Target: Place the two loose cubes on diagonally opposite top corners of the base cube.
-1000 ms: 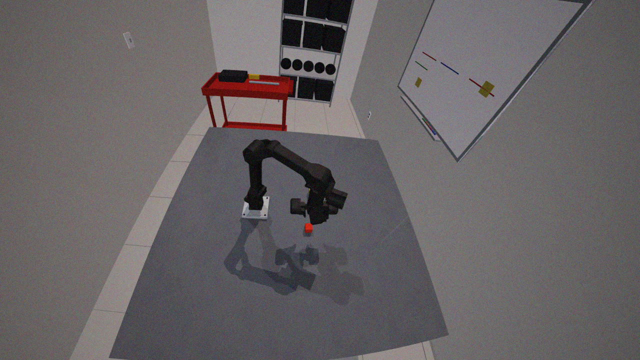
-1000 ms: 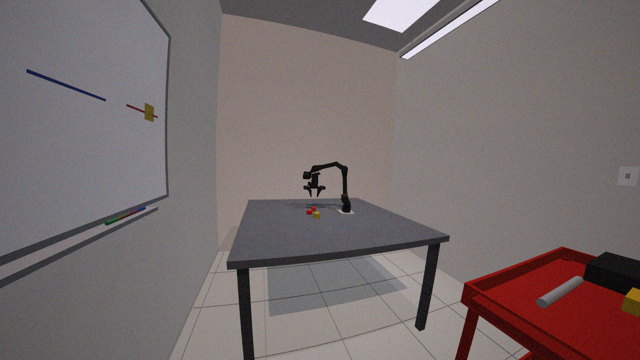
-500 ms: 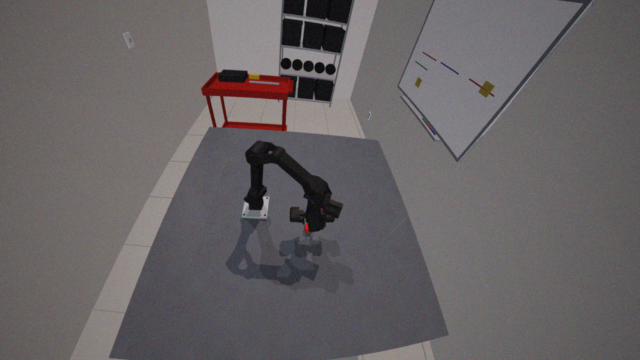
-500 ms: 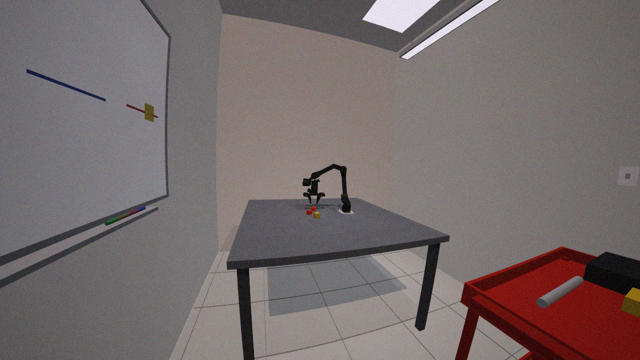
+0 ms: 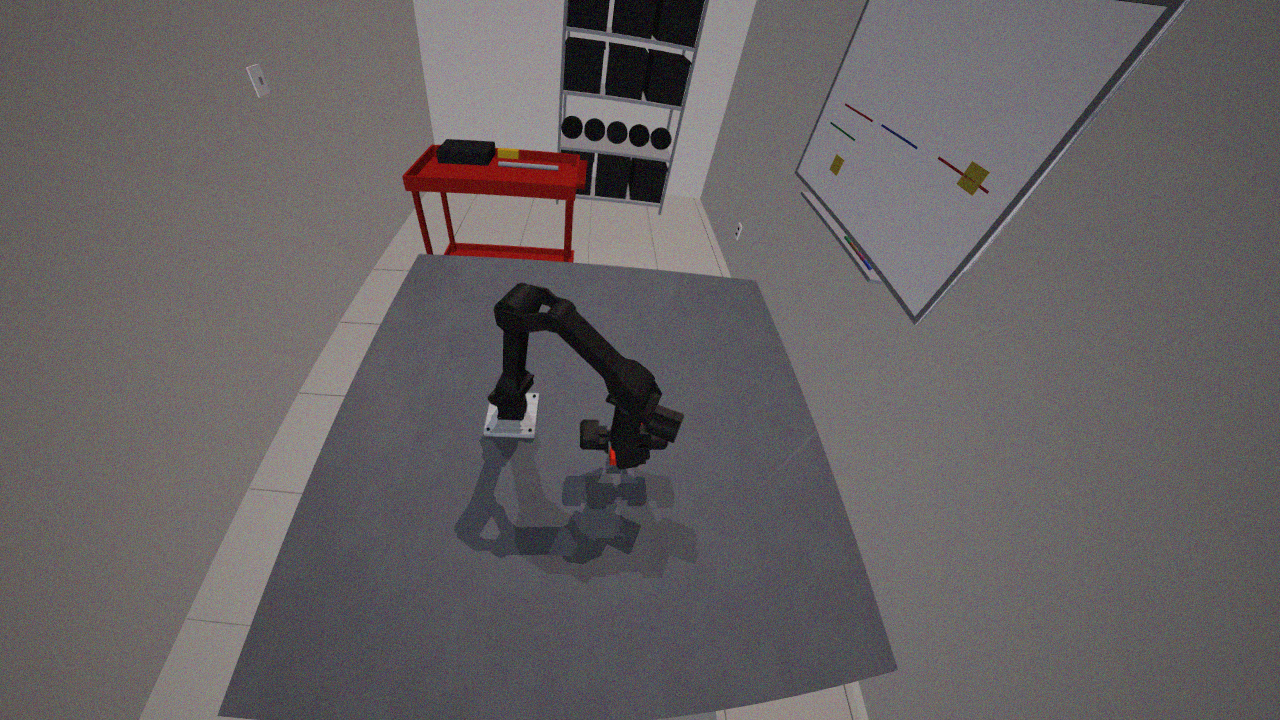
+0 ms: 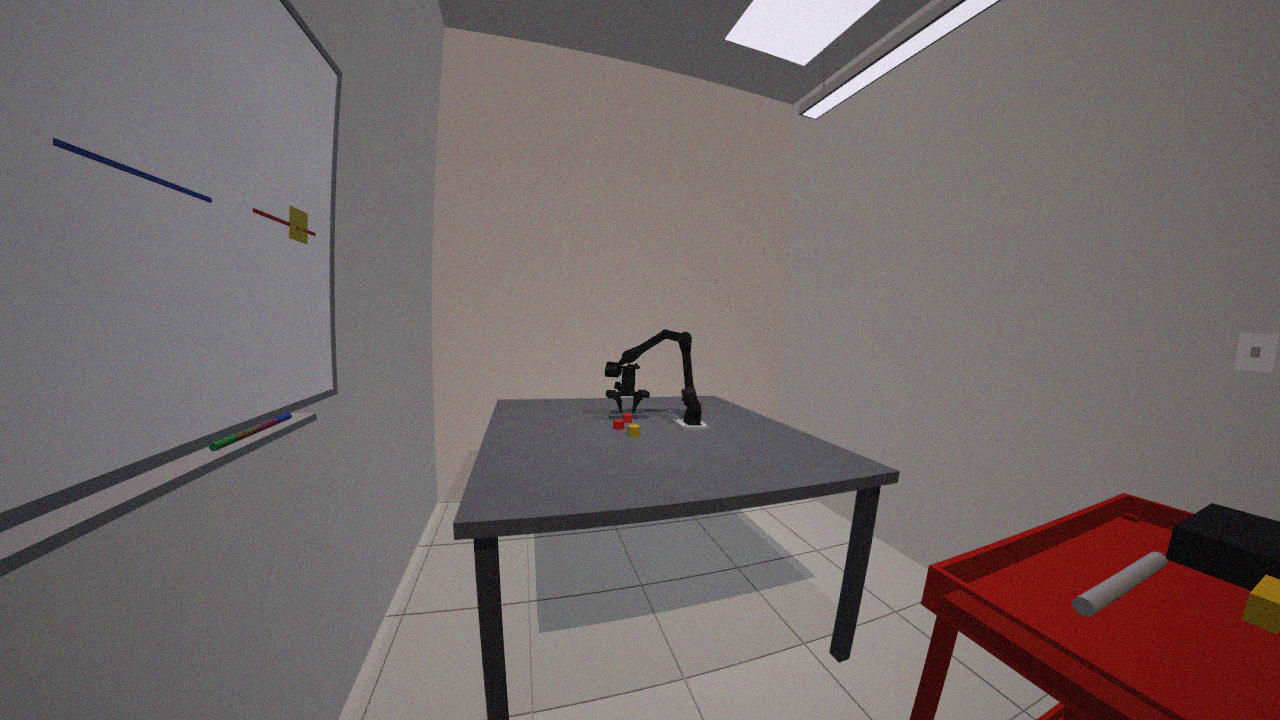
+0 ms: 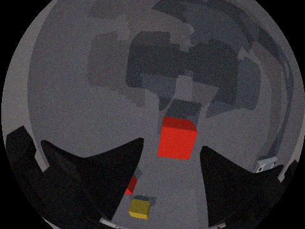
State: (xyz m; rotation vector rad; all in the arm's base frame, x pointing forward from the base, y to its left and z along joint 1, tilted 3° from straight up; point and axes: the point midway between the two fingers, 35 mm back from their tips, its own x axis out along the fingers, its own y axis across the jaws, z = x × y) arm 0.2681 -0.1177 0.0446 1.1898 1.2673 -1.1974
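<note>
Right now the yellow base cube is 20 mm ahead of my gripper tip, 210 mm to the left of it and 20 mm below it.
</note>
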